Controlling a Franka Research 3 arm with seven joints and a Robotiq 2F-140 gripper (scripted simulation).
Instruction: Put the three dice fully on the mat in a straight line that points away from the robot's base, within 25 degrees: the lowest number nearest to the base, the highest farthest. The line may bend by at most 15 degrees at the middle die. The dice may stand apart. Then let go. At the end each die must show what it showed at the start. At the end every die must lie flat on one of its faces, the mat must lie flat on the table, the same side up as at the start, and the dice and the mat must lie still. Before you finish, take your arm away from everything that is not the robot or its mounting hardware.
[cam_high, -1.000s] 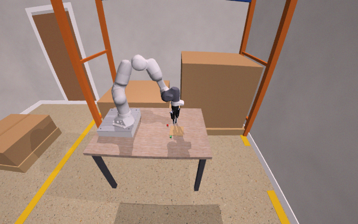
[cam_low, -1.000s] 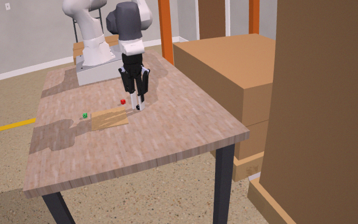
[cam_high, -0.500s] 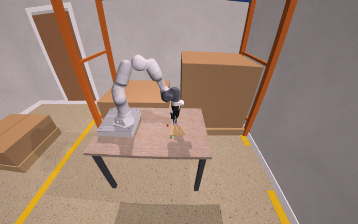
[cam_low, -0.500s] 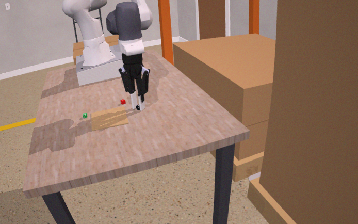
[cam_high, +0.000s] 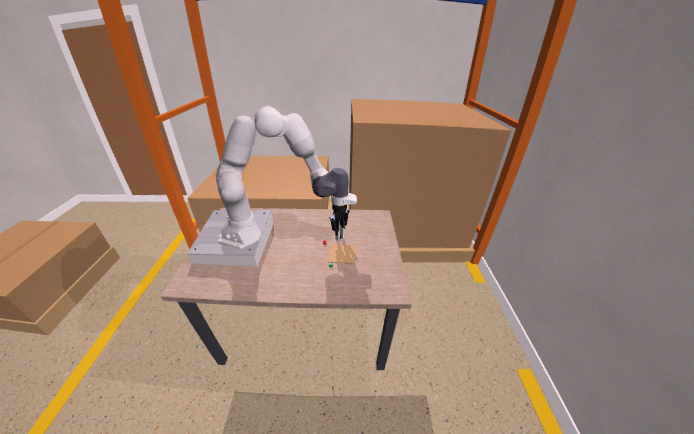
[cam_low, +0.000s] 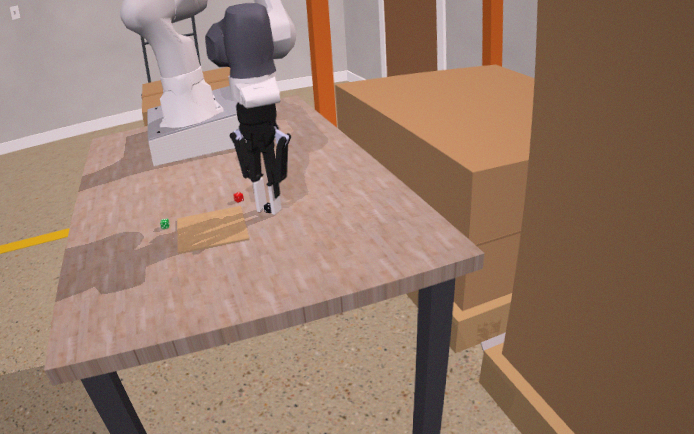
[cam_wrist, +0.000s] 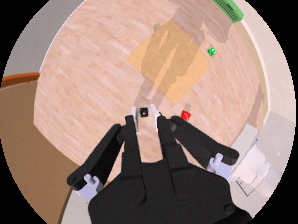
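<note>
Right now the black die is 3 cm below my hand. Also, from my hand: green die: 22 cm to the right, 3 cm below, 1 cm behind; tan mat: 12 cm to the right, 4 cm ahead, 3 cm below; red die: 7 cm behind, 6 cm to the right, 3 cm below.
</note>
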